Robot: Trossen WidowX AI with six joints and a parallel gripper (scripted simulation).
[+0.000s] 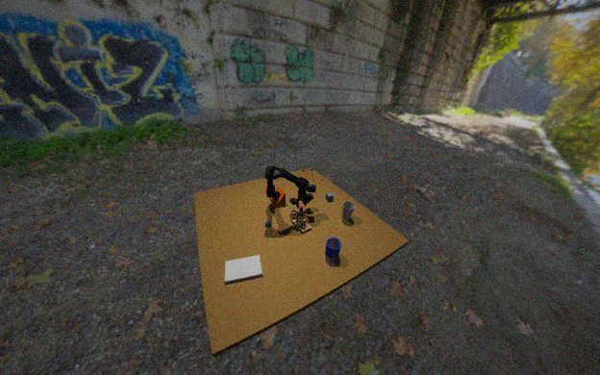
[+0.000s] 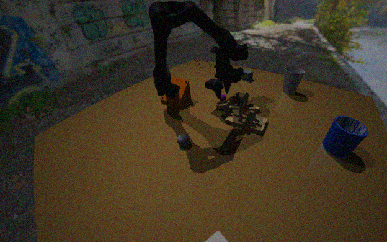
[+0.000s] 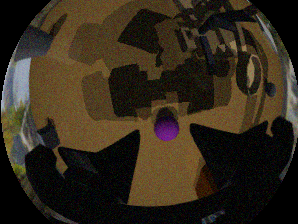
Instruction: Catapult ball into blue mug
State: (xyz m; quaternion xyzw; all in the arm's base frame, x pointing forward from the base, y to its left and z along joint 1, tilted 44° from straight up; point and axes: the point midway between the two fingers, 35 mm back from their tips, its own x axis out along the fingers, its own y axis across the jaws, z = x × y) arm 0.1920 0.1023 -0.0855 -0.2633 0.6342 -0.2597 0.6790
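My gripper tip is 1 cm above the purple ball. The rest, counted from my gripper tip: wooden catapult (12 cm ahead, 8 cm to the right, 3 cm above); then small cube (1 cm behind, 30 cm to the left); then grey ball (4 cm ahead, 31 cm to the right).
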